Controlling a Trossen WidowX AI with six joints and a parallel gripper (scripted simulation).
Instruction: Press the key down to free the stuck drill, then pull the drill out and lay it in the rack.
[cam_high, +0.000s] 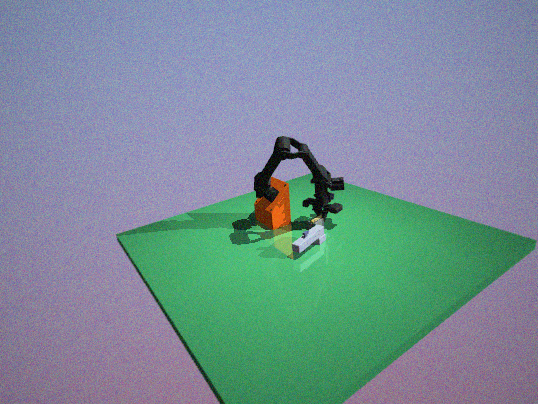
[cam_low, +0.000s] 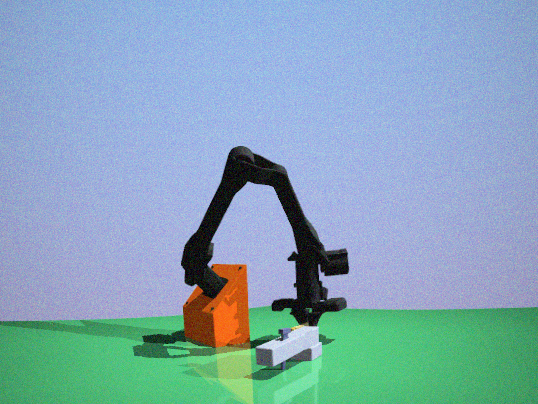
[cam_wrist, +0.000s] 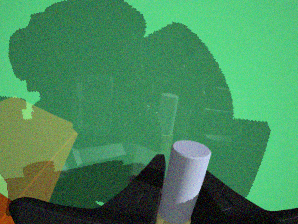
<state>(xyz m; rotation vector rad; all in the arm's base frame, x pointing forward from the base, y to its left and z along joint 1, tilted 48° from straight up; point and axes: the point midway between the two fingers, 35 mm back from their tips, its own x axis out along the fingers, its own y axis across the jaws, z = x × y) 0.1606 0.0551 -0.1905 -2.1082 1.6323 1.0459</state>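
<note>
The drill lies 40 mm to the right of my gripper tip, 30 mm above it and 10 mm ahead of it. Round my gripper tip: pale grey block (180 mm to the right, 150 mm ahead, 30 mm above); then slim blue-grey key (200 mm to the right, 160 mm ahead, 40 mm above).
</note>
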